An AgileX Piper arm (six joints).
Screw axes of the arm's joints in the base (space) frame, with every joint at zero. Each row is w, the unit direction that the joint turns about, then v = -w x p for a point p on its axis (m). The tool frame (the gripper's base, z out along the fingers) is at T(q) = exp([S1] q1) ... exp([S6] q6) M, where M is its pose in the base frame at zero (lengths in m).
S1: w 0 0 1 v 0 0 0
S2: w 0 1 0 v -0.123 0 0
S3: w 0 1 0 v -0.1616 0 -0.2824
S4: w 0.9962 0 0.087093 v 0 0.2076 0
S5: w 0 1 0 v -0.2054 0 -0.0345
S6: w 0.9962 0 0.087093 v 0 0.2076 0
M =
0.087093 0 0.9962 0.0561
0 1 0 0
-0.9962 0 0.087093 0.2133
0 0 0 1
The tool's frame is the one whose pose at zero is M.
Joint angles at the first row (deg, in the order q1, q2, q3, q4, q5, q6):
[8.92 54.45 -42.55 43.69 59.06 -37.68]
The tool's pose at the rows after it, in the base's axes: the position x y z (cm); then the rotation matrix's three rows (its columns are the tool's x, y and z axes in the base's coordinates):
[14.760 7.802 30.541], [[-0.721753 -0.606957 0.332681], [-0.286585 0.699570 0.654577], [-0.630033 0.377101 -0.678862]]
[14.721 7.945 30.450], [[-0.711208 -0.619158 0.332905], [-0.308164 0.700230 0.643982], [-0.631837 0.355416 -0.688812]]
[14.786 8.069 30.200], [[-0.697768 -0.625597 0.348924], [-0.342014 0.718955 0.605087], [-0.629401 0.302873 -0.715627]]
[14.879 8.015 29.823], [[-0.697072 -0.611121 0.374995], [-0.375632 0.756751 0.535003], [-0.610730 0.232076 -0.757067]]
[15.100 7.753 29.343], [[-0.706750 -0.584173 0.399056], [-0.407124 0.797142 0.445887], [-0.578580 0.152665 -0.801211]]
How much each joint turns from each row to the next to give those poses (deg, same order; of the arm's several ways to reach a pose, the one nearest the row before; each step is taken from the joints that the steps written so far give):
[0.04 0.00 -0.05 0.00 0.38 -0.49]
[1.17 0.00 0.00 -1.34 -0.77 0.22]
[2.33 0.03 0.00 -4.10 -2.29 2.01]
[2.90 0.00 0.00 -7.18 -2.57 5.09]
[2.51 0.37 0.00 -8.59 -1.67 6.29]

